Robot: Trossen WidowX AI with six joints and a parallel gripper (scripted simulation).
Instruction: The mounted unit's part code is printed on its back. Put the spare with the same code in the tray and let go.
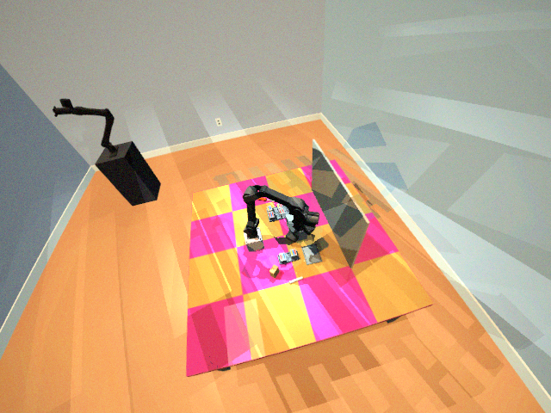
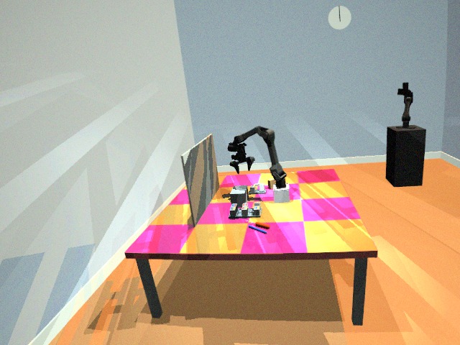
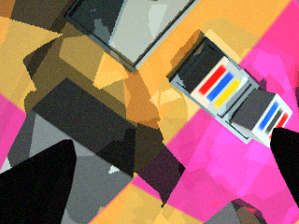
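The small rack lies 8 cm behind my gripper tip, 3 cm to the right of it and 16 cm below it. From my gripper tip the other things lie so: flat grey tray 6 cm ahead, 5 cm to the right, 17 cm below; brown block 19 cm behind, 11 cm to the right, 14 cm below; grey mounted unit 2 cm ahead, 16 cm to the left, 12 cm below.
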